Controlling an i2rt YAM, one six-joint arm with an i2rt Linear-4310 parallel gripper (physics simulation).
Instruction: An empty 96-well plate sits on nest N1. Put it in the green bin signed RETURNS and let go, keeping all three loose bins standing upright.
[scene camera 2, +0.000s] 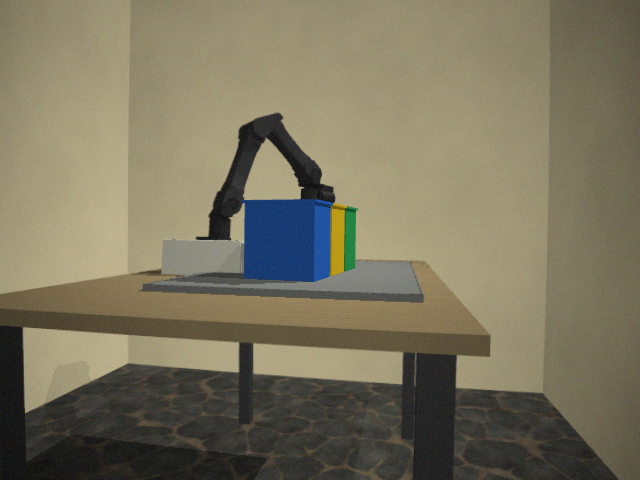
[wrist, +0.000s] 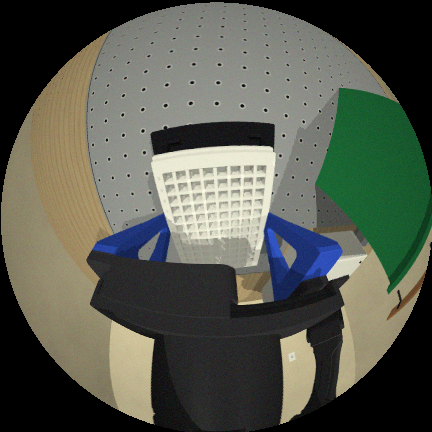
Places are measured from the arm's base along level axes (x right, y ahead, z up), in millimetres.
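Pixels of known places: gripper, fingertip midpoint: (wrist: 216, 217); arm's base, link origin: (scene camera 2: 218, 243).
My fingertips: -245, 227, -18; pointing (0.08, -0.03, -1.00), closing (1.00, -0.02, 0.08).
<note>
For each thing: its top centre in the pictures, then the offset to it from my fingertips, as dx, dy, dz. Level surfaces: height alone.
- white 96-well plate, top centre: (wrist: 218, 229) +1, -4, +11
- black nest, top centre: (wrist: 218, 199) +5, -3, -35
- green bin, top centre: (scene camera 2: 323, 207) +219, +79, +128
- yellow bin, top centre: (scene camera 2: 307, 204) +349, +52, +128
- blue bin, top centre: (scene camera 2: 288, 201) +479, +24, +128
- grey perforated board, surface height: dz -51
- wooden table, surface height: dz -64
The white 96-well plate (wrist: 215, 195) is between the two blue fingers of my gripper (wrist: 216, 217) in the wrist view. The gripper is shut on it by its two long sides and holds it roughly level, raised above the black nest (wrist: 212, 133). In the scene view the fingers and plate are hidden behind the bins. The green bin (scene camera 2: 350, 240) (wrist: 380, 165) stands upright, to the right of the plate in the wrist view; its sign does not show. The yellow bin (scene camera 2: 337, 240) and blue bin (scene camera 2: 279, 240) stand upright in line with it.
The bins stand on a grey perforated board (scene camera 2: 382, 284) (wrist: 205, 55) on the wooden table (scene camera 2: 289, 315) (wrist: 60, 125). The arm's white base box (scene camera 2: 201, 256) is left of the blue bin in the scene view. The green bin's wall rises close beside the gripper.
</note>
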